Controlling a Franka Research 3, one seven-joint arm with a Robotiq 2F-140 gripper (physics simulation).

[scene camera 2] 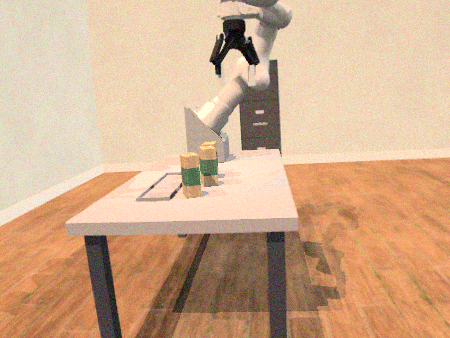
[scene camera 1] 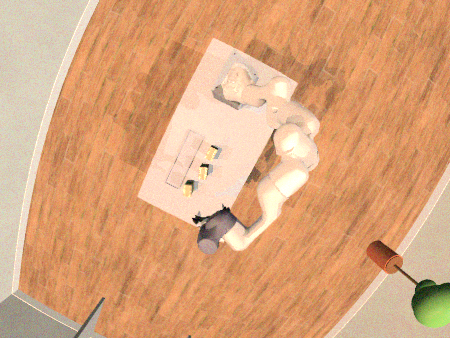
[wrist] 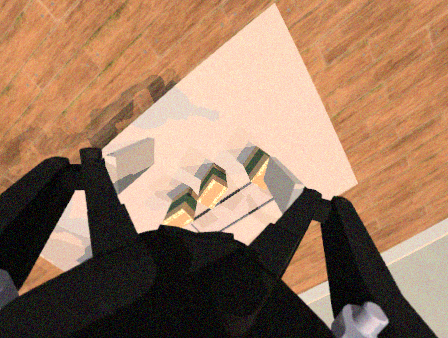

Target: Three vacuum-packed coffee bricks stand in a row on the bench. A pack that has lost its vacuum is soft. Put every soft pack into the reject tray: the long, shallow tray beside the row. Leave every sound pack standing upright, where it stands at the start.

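Three yellow coffee packs with green bands stand upright in a slanting row: the end pack [scene camera 1: 188, 188] [scene camera 2: 191, 175] [wrist: 257, 164] farthest from the arm's base, the middle pack [scene camera 1: 203, 172] [scene camera 2: 209, 167] [wrist: 212, 186], and the pack [scene camera 1: 212, 152] [wrist: 180, 207] nearest the base, mostly hidden in scene camera 2. Which are soft cannot be told by looks. The long, shallow reject tray [scene camera 1: 191, 162] [scene camera 2: 153, 199] [wrist: 222, 201] lies beside the row; no pack is in it. My gripper [scene camera 1: 211, 212] [scene camera 2: 235, 73] [wrist: 211, 159] is open and empty, high above the bench's end, clear of the packs.
The bench [scene camera 1: 220, 122] [scene camera 2: 240, 212] [wrist: 300, 100] carries the arm's grey base mount [scene camera 2: 197, 132] at its other end. The arm bends out past the bench's long side, opposite the tray. A dark drawer cabinet [scene camera 2: 260, 112] stands behind, and a potted plant [scene camera 1: 384, 256] stands on the floor away from the bench.
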